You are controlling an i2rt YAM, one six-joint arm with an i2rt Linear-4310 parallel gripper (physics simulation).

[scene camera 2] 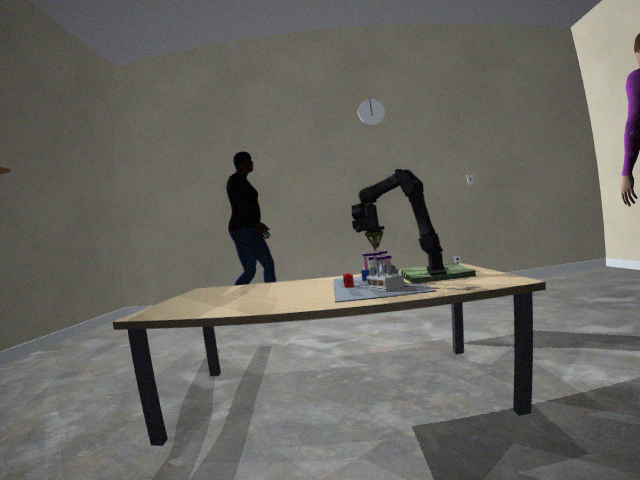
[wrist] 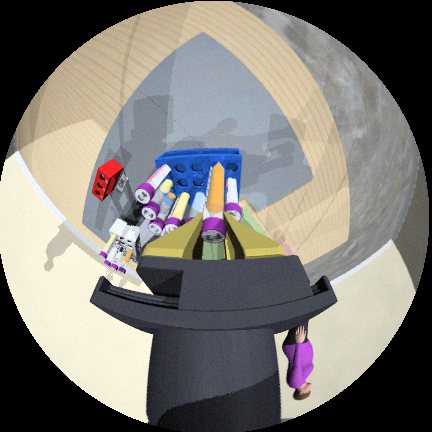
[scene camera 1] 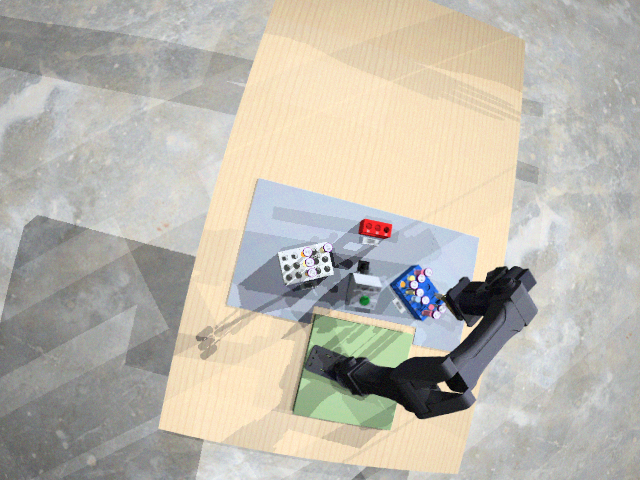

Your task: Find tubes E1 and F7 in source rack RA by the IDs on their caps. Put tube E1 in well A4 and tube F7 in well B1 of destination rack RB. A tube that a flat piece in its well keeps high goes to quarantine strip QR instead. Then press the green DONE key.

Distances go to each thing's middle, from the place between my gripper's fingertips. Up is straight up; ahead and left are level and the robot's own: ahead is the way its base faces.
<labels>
Right now the device with green button [scene camera 1: 363, 291] is 30 mm behind my hand, 180 mm to the left of it and 100 mm below it.
</labels>
